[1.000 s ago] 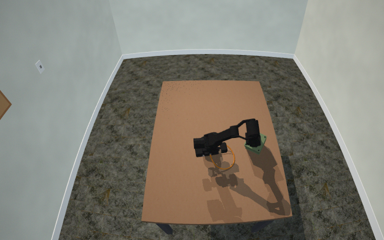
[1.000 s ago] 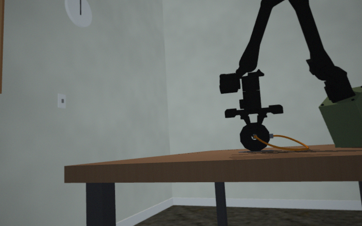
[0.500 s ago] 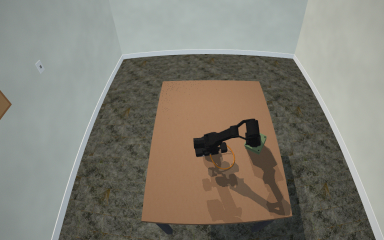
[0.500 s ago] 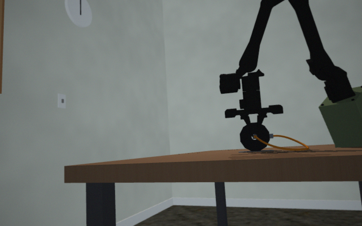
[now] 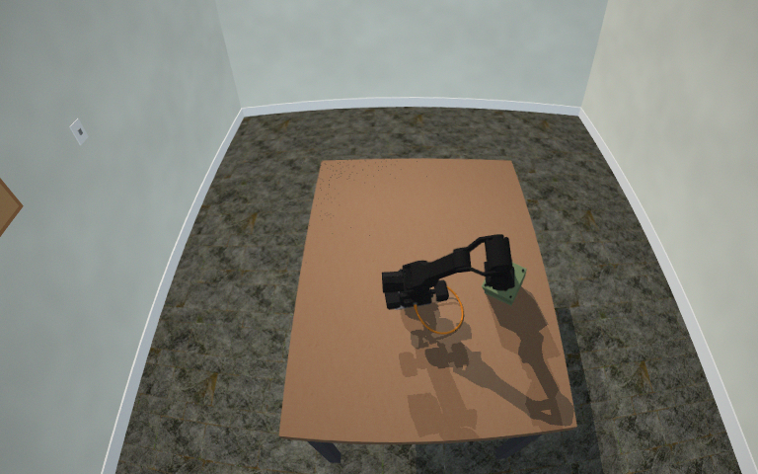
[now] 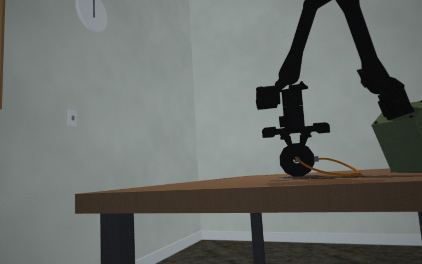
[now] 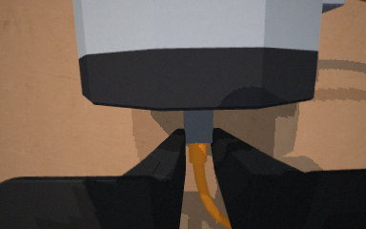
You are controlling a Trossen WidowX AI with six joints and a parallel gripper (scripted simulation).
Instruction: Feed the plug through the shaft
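The orange cable is 40 mm below my hand. Also, from my hand: plug 10 mm ahead, 20 mm to the right, 30 mm below; grey stub 30 mm behind, 90 mm to the right, 30 mm below.
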